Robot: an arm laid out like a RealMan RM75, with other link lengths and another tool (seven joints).
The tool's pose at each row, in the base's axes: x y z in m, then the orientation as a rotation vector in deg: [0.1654, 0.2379, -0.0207, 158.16, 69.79, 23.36]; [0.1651, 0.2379, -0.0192, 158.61, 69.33, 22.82]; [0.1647, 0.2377, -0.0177, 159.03, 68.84, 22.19]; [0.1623, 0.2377, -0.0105, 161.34, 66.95, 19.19]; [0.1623, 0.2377, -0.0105, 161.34, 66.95, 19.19]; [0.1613, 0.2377, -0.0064, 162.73, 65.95, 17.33]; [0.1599, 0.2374, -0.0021, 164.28, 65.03, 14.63]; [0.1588, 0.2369, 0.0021, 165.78, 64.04, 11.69]
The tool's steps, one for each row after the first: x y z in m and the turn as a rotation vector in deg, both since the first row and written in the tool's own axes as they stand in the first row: [0.0001, 0.0001, -0.0015, 0.25, -0.32, 0.39]; [0.0000, 0.0002, -0.0031, 0.48, -0.70, 0.79]; [-0.0001, -0.0001, -0.0107, 2.07, -2.33, 2.54]; [-0.0001, -0.0001, -0.0107, 2.07, -2.33, 2.54]; [0.0001, 0.0000, -0.0149, 3.13, -3.29, 3.51]; [-0.0001, 0.0000, -0.0194, 4.53, -4.69, 4.46]; [-0.0004, 0.0004, -0.0238, 5.96, -6.22, 5.43]
